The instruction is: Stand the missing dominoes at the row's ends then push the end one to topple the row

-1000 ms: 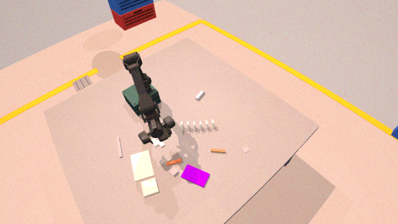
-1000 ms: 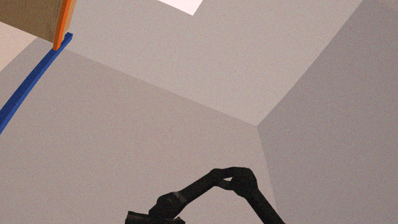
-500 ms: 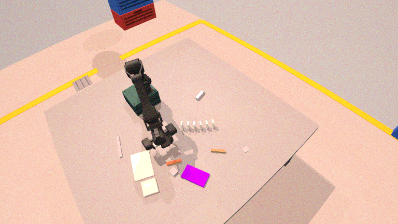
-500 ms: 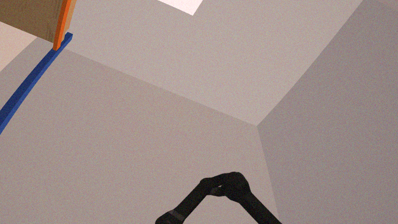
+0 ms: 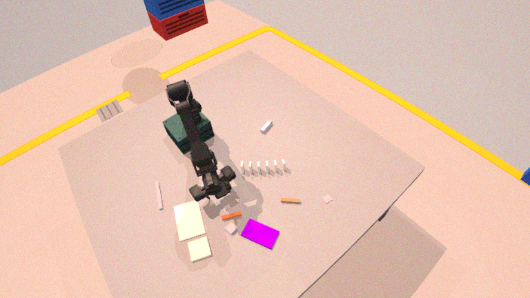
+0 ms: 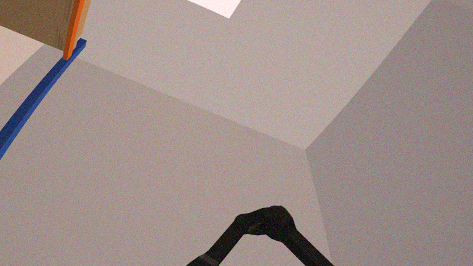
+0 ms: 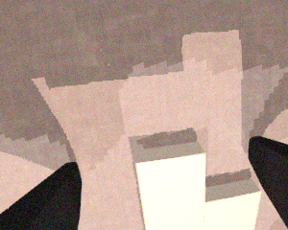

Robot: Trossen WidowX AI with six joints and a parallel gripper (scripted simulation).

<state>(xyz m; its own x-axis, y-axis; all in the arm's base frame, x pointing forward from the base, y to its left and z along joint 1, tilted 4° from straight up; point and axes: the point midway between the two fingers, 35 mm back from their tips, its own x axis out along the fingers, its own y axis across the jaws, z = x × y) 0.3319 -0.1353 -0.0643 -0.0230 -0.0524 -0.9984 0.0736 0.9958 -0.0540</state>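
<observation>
My gripper tip is 260 mm short of the magenta card and 20 mm to the right of it. Round my gripper tip: thin pale bar (160 mm behind, 190 mm to the right).
</observation>
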